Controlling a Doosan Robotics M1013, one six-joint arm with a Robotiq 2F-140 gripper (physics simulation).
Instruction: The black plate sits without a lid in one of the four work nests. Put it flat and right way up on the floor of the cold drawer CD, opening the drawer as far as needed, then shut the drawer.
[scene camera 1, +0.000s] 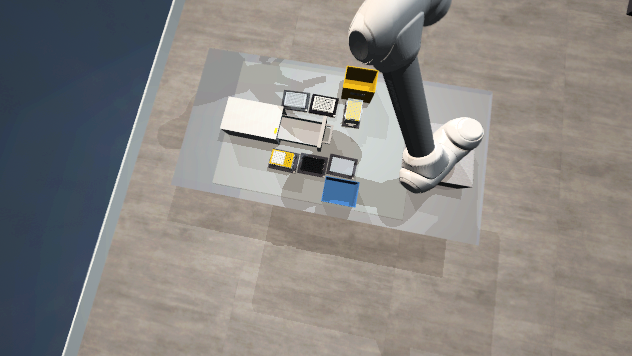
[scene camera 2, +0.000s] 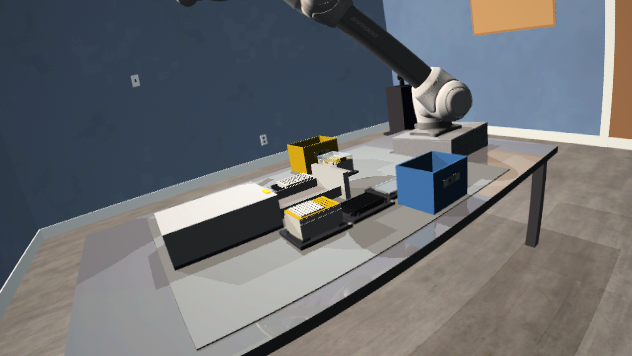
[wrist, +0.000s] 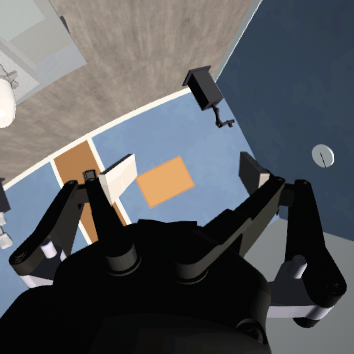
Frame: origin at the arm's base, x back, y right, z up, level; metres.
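Seen in the pictures: gripper, between the fingertips: (wrist: 185, 163); arm's base, origin of its link: (scene camera 2: 435, 131).
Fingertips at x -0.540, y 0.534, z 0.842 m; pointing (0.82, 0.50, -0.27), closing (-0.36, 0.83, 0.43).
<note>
Offsets run from my fingertips to a thing's middle. "spot": to the spot under its first point.
The black plate @(dx -0.070, dy -0.825, dz -0.912 m) (scene camera 1: 312, 164) (scene camera 2: 366, 202) lies without a lid in a dark nest, between a yellow-and-white tip rack and a nest with a pale flat piece. The drawer @(dx -0.200, dy -0.662, dz -0.882 m) (scene camera 1: 302, 132) (scene camera 2: 331, 178) stands pulled out of its white-topped housing @(spot: dx -0.476, dy -0.708, dz -0.830 m) (scene camera 1: 251, 118) (scene camera 2: 216, 212); from above its floor shows bare. No lettering on it can be read. My gripper (wrist: 185, 163) is open and empty, raised high and pointing toward the walls, away from the table. It does not show in the two scene views.
The tip rack @(dx -0.239, dy -0.858, dz -0.887 m) (scene camera 1: 282, 158) (scene camera 2: 312, 215) stands beside the housing. A yellow bin @(dx +0.025, dy -0.296, dz -0.871 m) (scene camera 1: 357, 94) (scene camera 2: 298, 159) and a yellow-topped rack @(dx +0.047, dy -0.453, dz -0.893 m) (scene camera 1: 353, 111) stand across the drawer from a blue bin @(dx +0.127, dy -0.925, dz -0.871 m) (scene camera 1: 340, 193) (scene camera 2: 416, 185). A white plate @(dx -0.136, dy -0.455, dz -0.912 m) (scene camera 1: 323, 104) and a pale plate @(dx -0.309, dy -0.484, dz -0.912 m) (scene camera 1: 295, 100) lie along the drawer's far side.
</note>
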